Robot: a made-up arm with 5 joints.
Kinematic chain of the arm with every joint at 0, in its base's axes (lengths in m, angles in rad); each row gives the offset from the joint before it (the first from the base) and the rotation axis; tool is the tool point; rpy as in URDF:
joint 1: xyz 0 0 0.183 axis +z
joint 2: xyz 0 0 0 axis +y
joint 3: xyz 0.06 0 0.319 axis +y
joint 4: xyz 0.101 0 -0.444 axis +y
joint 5: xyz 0.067 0 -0.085 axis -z
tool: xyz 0 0 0 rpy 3.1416 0 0
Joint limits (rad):
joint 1: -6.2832..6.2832
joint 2: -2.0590..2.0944
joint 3: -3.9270..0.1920
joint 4: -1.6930..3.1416
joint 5: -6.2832..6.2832
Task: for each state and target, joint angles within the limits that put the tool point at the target. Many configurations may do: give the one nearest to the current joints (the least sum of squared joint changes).
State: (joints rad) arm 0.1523 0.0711 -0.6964 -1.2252 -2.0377
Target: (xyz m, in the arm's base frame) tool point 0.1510 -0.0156 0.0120
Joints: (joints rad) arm -0.1029 0.3196 0.1542 -1.2491 -2.0377
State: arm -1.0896 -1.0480 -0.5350 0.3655 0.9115
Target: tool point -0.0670 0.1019 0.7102
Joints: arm -0.9892 -1.7496 -0.7721 0.2988 0.9115
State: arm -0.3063 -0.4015 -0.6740 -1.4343 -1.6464
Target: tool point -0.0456 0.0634 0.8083
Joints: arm -0.9473 -1.0257 -1.2715 -1.3871 -1.6464
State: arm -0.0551 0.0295 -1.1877 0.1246 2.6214
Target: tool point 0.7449 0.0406 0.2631
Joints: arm 0.0545 0.5241 -1.5125 0.1422 2.6214
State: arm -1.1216 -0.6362 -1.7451 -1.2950 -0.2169
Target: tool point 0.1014 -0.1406 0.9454
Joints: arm -0.9460 -0.3006 -1.9515 -0.9351 -0.2169
